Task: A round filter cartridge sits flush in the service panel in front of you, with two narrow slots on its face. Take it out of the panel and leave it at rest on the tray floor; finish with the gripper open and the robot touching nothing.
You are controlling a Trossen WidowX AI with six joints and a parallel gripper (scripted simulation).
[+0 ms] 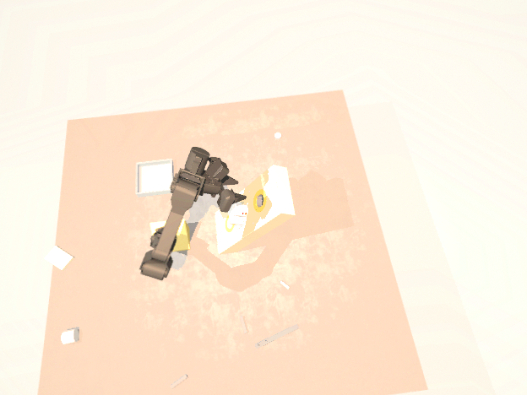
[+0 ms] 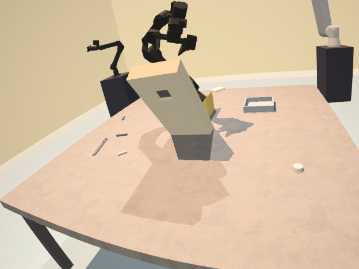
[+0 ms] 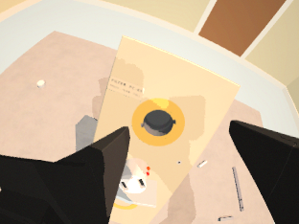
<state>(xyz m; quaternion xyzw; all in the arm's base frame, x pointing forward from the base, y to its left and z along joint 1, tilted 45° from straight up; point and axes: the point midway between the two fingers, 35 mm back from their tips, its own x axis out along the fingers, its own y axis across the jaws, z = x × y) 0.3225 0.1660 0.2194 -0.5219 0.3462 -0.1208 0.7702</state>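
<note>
Now: the white round filter cartridge 20 mm behind my gripper tip, 10 mm to the left of it and 160 mm below it. From my gripper tip the other things lie so: sloped service panel (20 mm ahead, 180 mm below); tray (320 mm behind, 330 mm to the left, 350 mm below); white flat piece (730 mm behind, 80 mm to the left, 350 mm below).
</note>
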